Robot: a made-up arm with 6 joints.
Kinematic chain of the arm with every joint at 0, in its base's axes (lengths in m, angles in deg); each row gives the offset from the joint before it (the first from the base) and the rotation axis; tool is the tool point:
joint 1: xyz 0 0 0.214 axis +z
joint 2: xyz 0 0.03 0 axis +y
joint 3: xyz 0 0 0.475 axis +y
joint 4: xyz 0 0 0.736 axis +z
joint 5: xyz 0 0 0 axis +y
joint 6: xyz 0 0 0.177 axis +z
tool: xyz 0 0 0
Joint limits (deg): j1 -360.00..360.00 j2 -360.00..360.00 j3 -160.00..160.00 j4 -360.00..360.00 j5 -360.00..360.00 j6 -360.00..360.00
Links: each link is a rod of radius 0.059 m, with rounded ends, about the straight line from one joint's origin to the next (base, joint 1, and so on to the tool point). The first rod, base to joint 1, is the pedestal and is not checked.
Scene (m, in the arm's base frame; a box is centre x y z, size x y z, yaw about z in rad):
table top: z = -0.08
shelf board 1: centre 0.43 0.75 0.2 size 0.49 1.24 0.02 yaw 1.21
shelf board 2: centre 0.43 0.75 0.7 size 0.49 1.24 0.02 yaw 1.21
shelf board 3: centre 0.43 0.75 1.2 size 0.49 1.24 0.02 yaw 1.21
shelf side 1: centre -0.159 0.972 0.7 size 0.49 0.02 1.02 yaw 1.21
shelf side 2: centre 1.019 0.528 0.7 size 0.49 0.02 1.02 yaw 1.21
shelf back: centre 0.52 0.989 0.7 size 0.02 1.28 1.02 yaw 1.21
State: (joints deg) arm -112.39 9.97 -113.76 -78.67 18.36 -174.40
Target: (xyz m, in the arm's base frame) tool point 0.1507 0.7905 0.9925
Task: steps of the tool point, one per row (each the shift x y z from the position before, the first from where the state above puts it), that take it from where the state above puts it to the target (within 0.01 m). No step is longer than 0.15 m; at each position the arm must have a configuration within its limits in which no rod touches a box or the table.
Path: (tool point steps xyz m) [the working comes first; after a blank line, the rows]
Joints at the target: -102.29 5.73 -76.74 -76.69 17.22 -174.40
Straight joint move there: touches shelf board 2.

1: -0.0260 -0.1056 0.0401
2: -0.0345 -0.0985 0.0115
3: -0.0383 -0.0853 -0.0149
4: -0.0360 -0.0678 -0.0368
5: -0.0267 0.0251 0.1339
6: -0.0327 0.0157 0.1319
7: -0.0359 0.0050 0.1279
8: -0.0365 -0.0059 0.1218
9: 0.0384 0.1127 0.0256
10: 0.0456 0.1220 0.0010
11: 0.0520 0.1256 -0.0265

